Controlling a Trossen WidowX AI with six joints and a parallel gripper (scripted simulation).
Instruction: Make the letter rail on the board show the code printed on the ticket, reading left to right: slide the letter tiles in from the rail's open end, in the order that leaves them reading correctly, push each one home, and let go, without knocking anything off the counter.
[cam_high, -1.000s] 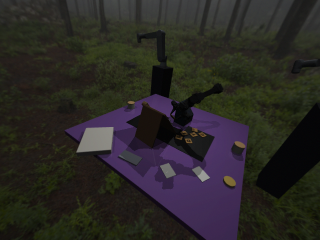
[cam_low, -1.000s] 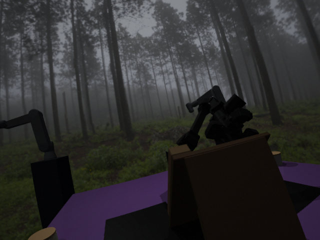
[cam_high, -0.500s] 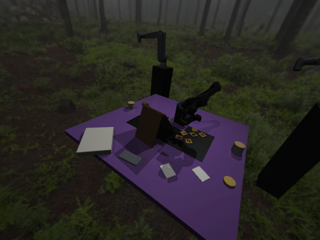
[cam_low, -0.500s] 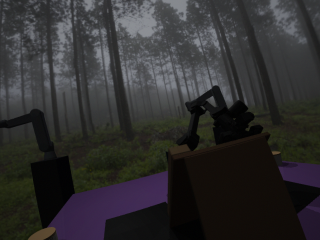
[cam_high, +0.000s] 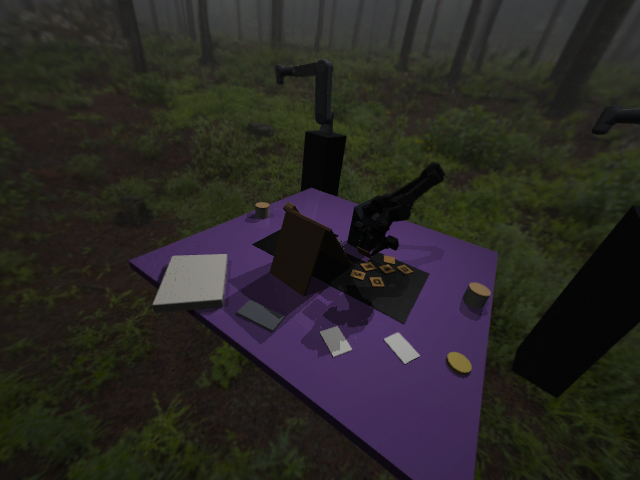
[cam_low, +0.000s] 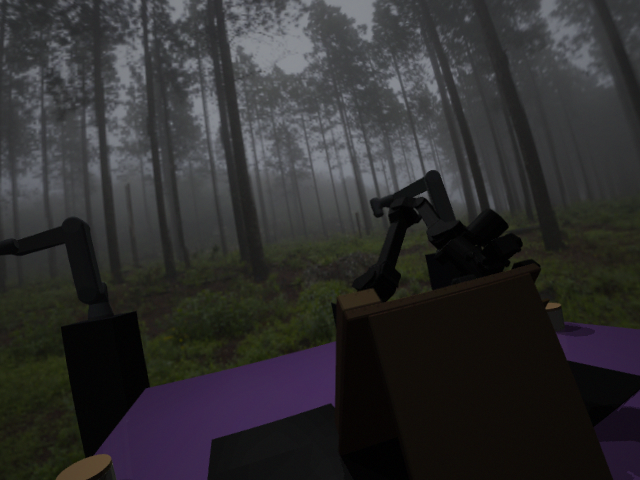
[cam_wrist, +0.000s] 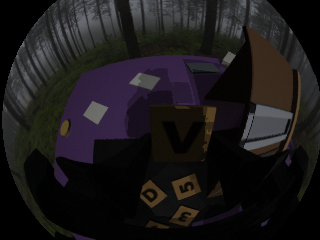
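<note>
Right now the white ticket is 4 cm behind my gripper tip, 18 cm to the right of it and 10 cm below it. From my gripper tip the other things lie so: black mat 14 cm behind, 18 cm to the right, 18 cm below; grey card 38 cm ahead, 13 cm to the right, 17 cm below; tan letter tile marked v right at my gripper tip.
</note>
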